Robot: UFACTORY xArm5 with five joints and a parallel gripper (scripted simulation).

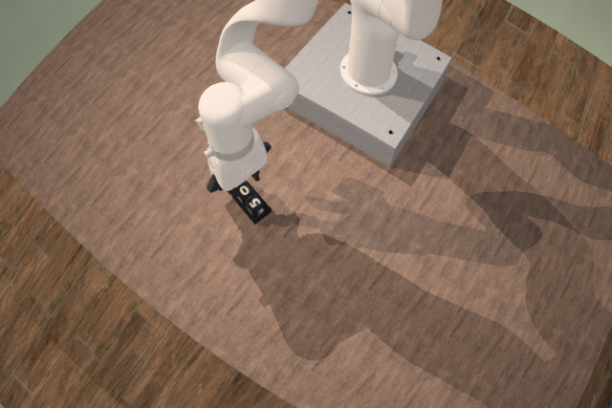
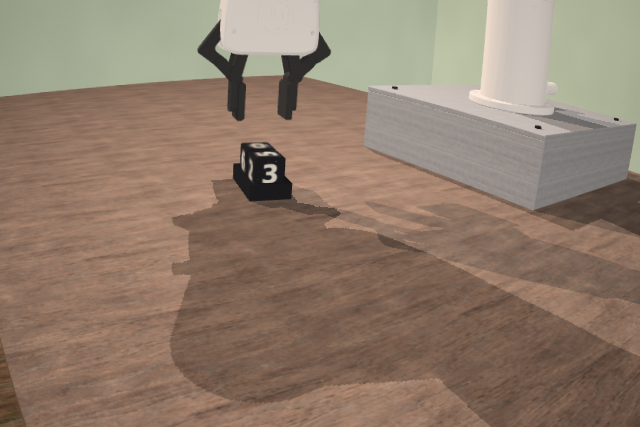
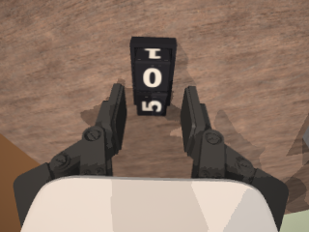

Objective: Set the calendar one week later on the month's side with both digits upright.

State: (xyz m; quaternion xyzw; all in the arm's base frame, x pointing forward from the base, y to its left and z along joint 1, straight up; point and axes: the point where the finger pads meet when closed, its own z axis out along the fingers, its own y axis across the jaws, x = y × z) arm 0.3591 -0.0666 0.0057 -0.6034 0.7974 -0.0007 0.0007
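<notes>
The cube lies 7 cm below my hand, 3 cm to the left of it and 1 cm ahead of it. The rest, counted from my hand: tray 8 cm below, 2 cm to the left, 1 cm ahead.
</notes>
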